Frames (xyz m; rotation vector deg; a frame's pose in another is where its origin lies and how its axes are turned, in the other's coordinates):
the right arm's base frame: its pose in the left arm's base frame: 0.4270 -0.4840 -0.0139 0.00 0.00 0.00
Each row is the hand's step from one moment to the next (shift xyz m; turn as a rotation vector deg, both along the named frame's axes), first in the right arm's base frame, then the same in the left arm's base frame.
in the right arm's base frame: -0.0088 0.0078 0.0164 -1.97 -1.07 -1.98
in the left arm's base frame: -0.0088 0.0078 0.0164 -1.97 -1.07 -1.98
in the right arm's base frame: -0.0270 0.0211 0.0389 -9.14 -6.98 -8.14
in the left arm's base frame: -0.0270 0.0211 0.0389 -9.14 -6.98 -8.14
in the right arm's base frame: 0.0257 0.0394 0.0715 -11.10 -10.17 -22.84
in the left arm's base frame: 0.0257 0.0394 0.0715 -11.10 -10.17 -22.84
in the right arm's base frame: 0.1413 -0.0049 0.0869 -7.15 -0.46 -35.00
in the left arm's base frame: 0.1413 -0.0049 0.0869 -7.15 -0.46 -35.00
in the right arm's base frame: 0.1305 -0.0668 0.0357 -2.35 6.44 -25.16
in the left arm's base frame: 0.1305 -0.0668 0.0357 -2.35 6.44 -25.16
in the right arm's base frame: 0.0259 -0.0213 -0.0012 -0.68 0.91 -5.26
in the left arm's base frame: 0.0259 -0.0213 -0.0012 -0.68 0.91 -5.26
